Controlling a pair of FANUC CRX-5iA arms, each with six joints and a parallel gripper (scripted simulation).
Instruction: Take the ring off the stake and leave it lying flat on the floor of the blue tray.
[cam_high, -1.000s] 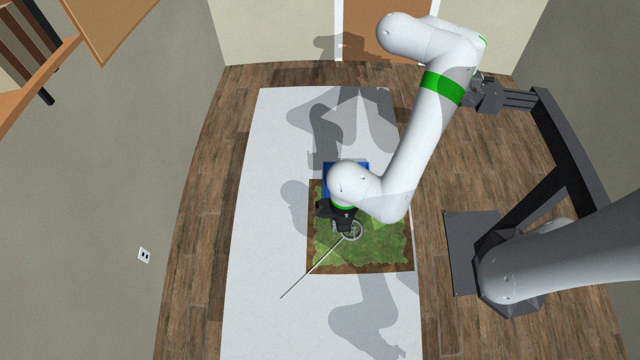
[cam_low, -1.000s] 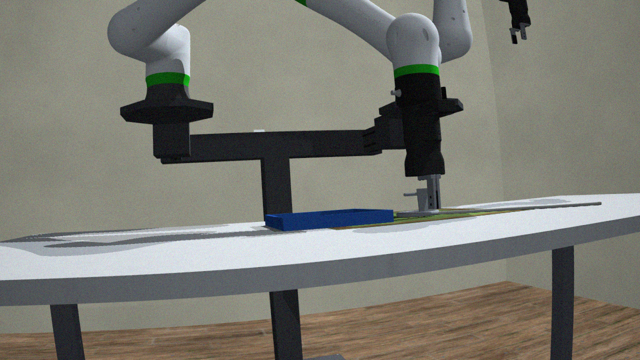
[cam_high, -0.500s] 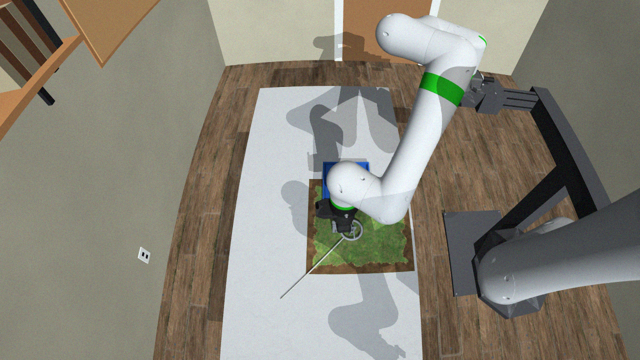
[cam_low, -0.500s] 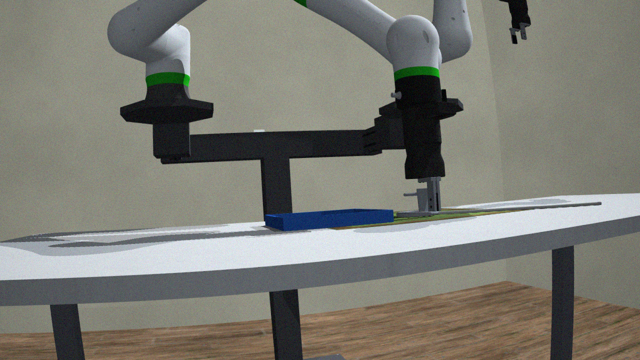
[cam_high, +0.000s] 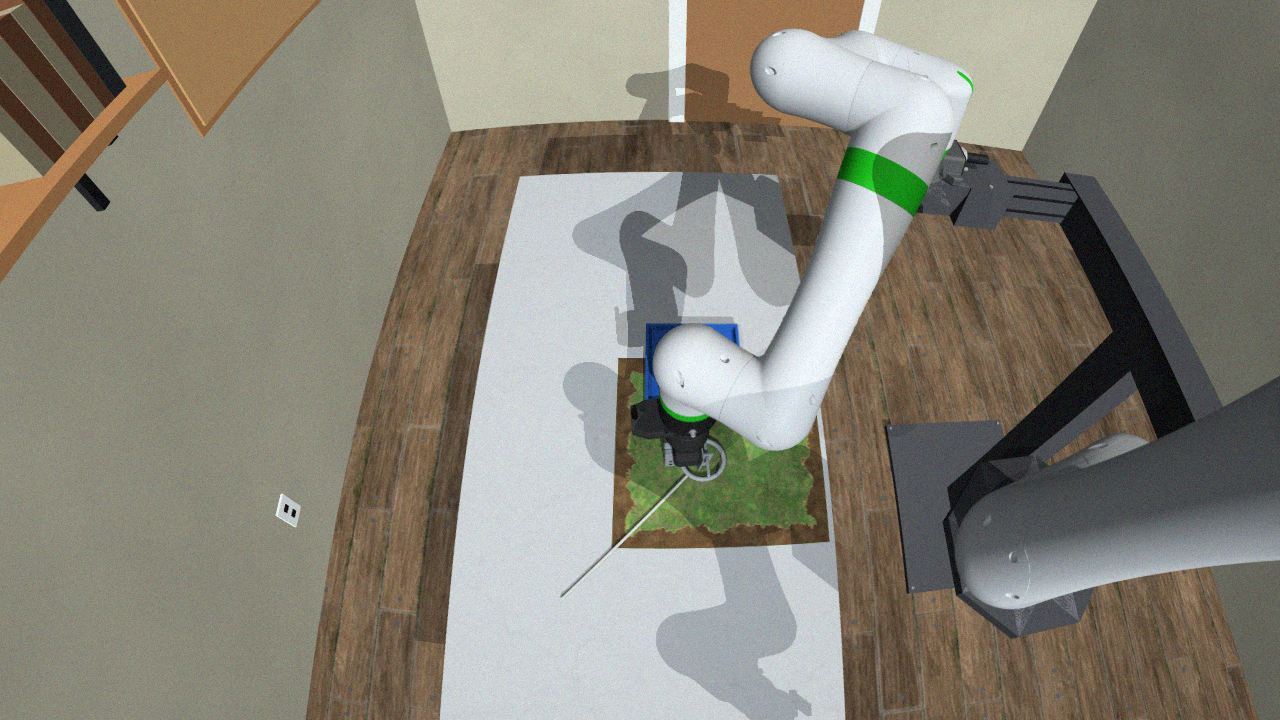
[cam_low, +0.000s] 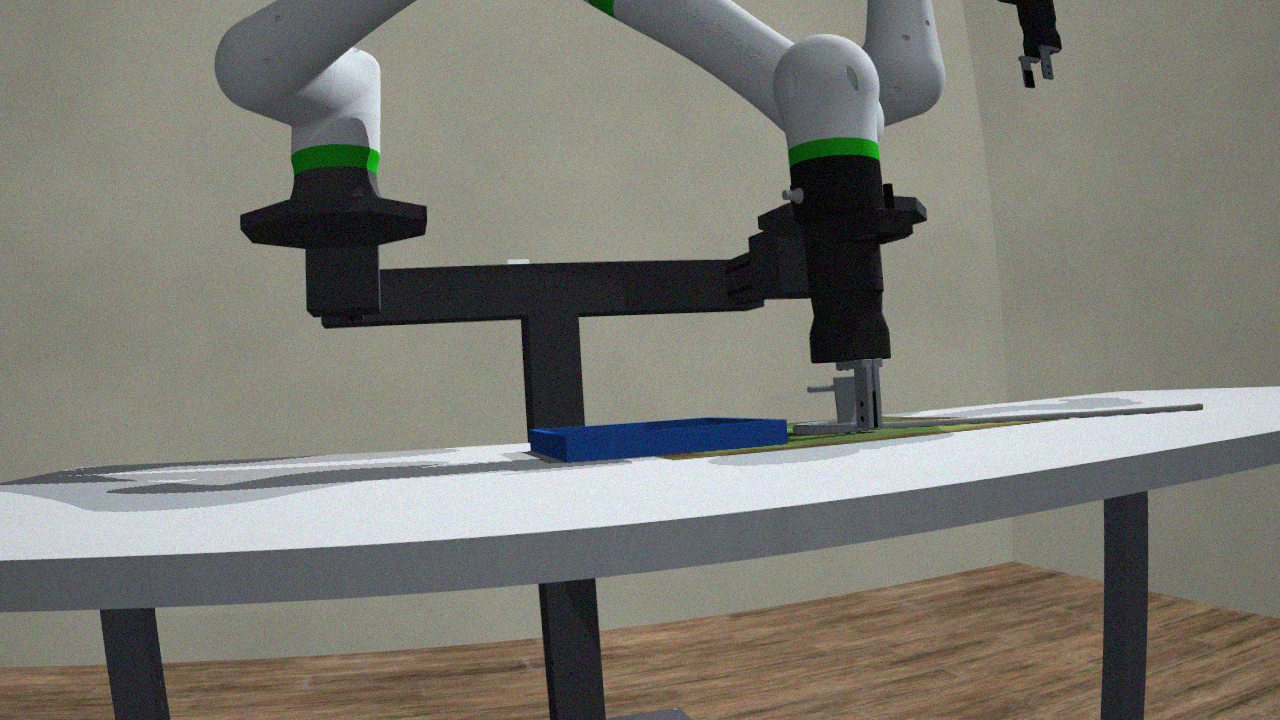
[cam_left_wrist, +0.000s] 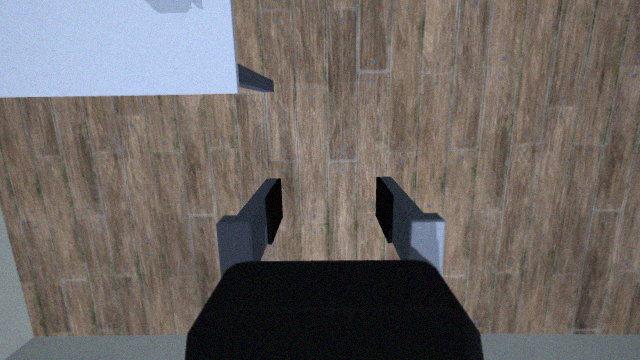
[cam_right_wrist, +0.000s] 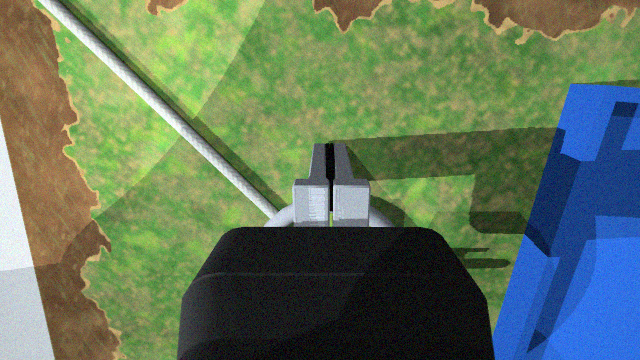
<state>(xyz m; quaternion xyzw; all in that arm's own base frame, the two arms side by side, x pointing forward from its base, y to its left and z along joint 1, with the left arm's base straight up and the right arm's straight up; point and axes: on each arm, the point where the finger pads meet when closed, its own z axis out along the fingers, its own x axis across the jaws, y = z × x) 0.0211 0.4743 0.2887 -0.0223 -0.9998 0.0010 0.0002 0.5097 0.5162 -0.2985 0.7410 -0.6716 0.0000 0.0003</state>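
My right gripper is now 6 cm past the grey stake, 1 cm to the right of it and 1 cm below it. Round my right hand: blue tray: 5 cm behind, 21 cm to the right, 1 cm below; then grey ring: 6 cm behind, 1 cm to the right, 2 cm below; then mat: 10 cm behind, 3 cm to the right, 3 cm below.
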